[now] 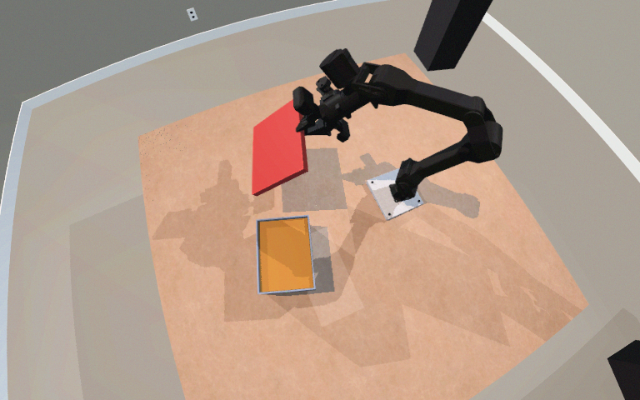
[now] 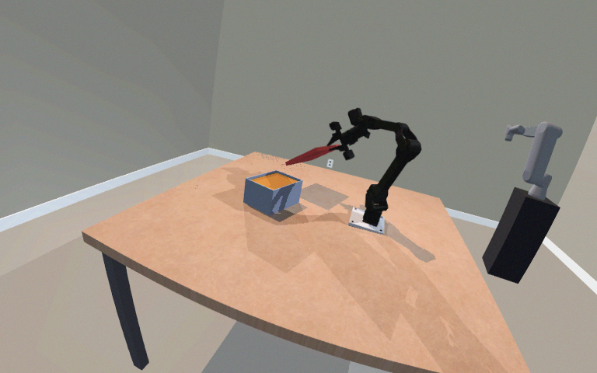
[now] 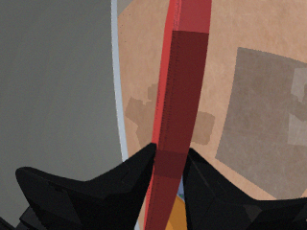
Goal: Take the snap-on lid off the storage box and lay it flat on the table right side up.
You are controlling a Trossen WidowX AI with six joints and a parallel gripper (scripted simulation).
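Now: gripper tip 7 cm short of the red lid, 5 cm above it and 1 cm to the left of it. From my gripper tip the other things lie so: blue-grey storage box 28 cm to the left, 18 cm below, 11 cm ahead.
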